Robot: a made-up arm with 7 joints.
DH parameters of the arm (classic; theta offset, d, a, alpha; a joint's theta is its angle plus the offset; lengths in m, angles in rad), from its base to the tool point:
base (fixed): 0 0 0 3.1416
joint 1: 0 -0.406 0 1.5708
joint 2: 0 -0.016 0 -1.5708
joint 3: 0 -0.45 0 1.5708
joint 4: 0 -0.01 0 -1.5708
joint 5: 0 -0.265 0 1.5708
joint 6: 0 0 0 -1.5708
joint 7: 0 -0.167 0 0
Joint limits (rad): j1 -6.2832..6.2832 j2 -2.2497..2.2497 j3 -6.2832..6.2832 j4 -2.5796..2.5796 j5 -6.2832..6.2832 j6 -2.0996..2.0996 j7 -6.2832..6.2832
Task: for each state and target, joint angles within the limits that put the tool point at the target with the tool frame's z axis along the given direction. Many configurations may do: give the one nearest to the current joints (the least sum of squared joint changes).
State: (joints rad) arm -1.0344 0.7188 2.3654 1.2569 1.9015 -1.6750 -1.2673
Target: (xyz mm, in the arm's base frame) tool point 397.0 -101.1 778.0 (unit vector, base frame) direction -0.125 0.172 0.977
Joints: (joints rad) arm -0.3619 0.6796 1.9418 0.8682 2.2209 -2.0996 -1.2673
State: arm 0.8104 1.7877 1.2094 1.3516 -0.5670 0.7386 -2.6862
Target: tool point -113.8 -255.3 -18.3 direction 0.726 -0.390 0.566
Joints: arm 0.9601 1.9791 0.6486 1.8546 -0.8006 0.2745 -2.6862
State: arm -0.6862 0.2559 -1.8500 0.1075 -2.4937 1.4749 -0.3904
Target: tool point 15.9 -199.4 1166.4 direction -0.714 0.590 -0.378
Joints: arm -0.9589 -0.1852 -2.0553 0.1625 -2.6798 1.3204 -0.3904
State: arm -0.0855 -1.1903 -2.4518 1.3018 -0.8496 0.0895 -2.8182
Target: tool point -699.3 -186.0 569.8 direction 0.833 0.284 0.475
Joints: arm -0.3594 -0.8215 -2.8117 1.0352 -0.9863 0.3438 -2.8182
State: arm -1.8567 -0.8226 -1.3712 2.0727 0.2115 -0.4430 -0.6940
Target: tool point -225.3 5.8 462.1 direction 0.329 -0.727 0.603
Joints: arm -1.2546 -0.8121 -1.6289 2.5777 0.2137 -0.0062 -0.6940
